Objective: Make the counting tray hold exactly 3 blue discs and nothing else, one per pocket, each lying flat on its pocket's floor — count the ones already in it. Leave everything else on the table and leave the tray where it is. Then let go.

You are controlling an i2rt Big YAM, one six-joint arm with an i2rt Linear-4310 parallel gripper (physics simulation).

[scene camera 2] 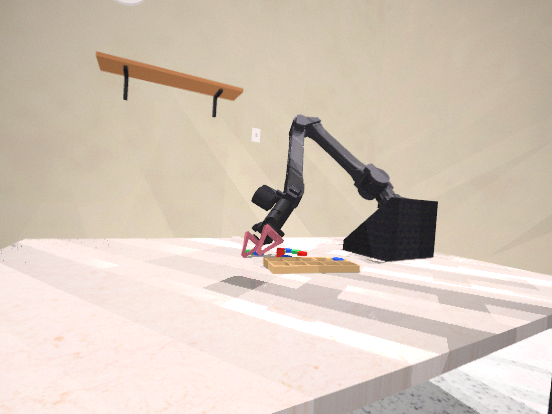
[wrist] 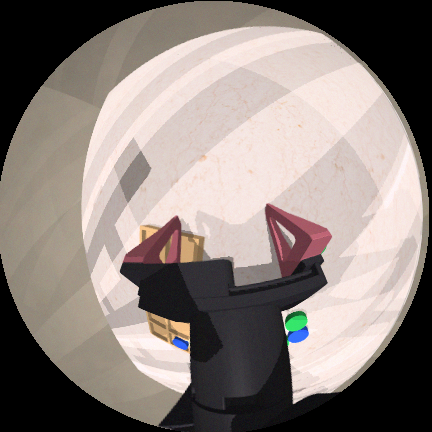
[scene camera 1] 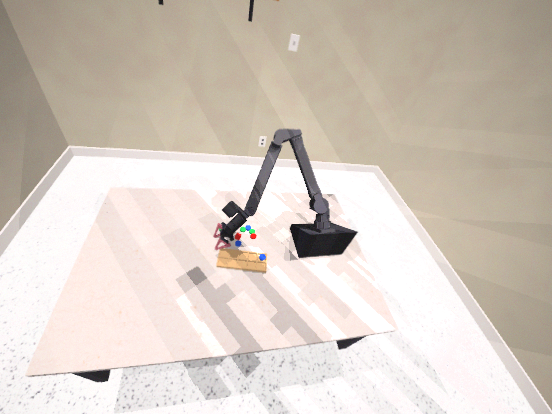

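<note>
The wooden counting tray (scene camera 1: pixel 241 270) (scene camera 2: pixel 300 269) (wrist: pixel 197 246) has one blue disc (scene camera 1: pixel 262 257) (scene camera 2: pixel 338 259) (wrist: pixel 180 343) at its right-end back pocket. The disc shows at rim height in scene view 2; I cannot tell whether it lies flat. My gripper (scene camera 1: pixel 216 243) (scene camera 2: pixel 251 255) (wrist: pixel 222 213) is open and empty, low over the table behind the tray's left end. A second blue disc (scene camera 1: pixel 238 243) (scene camera 2: pixel 284 256) lies just behind the tray. A third blue disc (scene camera 1: pixel 248 227) (scene camera 2: pixel 288 250) (wrist: pixel 298 334) lies farther back. Another blue disc (scene camera 2: pixel 256 253) is partly hidden by the fingers.
A red piece (scene camera 1: pixel 238 236) (scene camera 2: pixel 280 252) stands behind the near blue disc. A red disc (scene camera 1: pixel 253 236) (scene camera 2: pixel 302 253) and green discs (scene camera 1: pixel 243 229) (scene camera 1: pixel 252 231) (wrist: pixel 296 321) lie around the far blue one. Another green disc (scene camera 1: pixel 220 230) (scene camera 2: pixel 248 251) is partly hidden by a finger.
</note>
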